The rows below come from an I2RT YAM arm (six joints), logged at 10 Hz.
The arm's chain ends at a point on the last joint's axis. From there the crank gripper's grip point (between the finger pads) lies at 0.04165 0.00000 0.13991 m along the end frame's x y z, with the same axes.
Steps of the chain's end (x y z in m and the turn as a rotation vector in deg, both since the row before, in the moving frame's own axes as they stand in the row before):
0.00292 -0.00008 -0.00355 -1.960 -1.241 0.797
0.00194 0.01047 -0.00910 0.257 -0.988 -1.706
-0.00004 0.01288 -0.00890 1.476 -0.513 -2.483
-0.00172 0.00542 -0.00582 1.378 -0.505 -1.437
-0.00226 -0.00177 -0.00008 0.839 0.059 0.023
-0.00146 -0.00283 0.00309 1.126 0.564 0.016
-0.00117 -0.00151 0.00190 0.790 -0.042 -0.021
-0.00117 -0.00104 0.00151 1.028 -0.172 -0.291
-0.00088 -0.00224 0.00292 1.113 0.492 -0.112
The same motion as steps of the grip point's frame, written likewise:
-0.00016 0.00528 -0.00277 -1.960 -1.241 0.797
-0.00051 0.00864 -0.00841 0.257 -0.988 -1.706
-0.00141 0.00750 -0.00860 1.476 -0.513 -2.483
-0.00301 0.00102 -0.00551 1.378 -0.505 -1.437
-0.00212 -0.00380 -0.00014 0.839 0.059 0.023
-0.00008 -0.00556 0.00265 1.126 0.564 0.016
-0.00127 -0.00345 0.00192 0.790 -0.042 -0.021
-0.00160 -0.00376 0.00161 1.028 -0.172 -0.291
0.00032 -0.00504 0.00253 1.113 0.492 -0.112

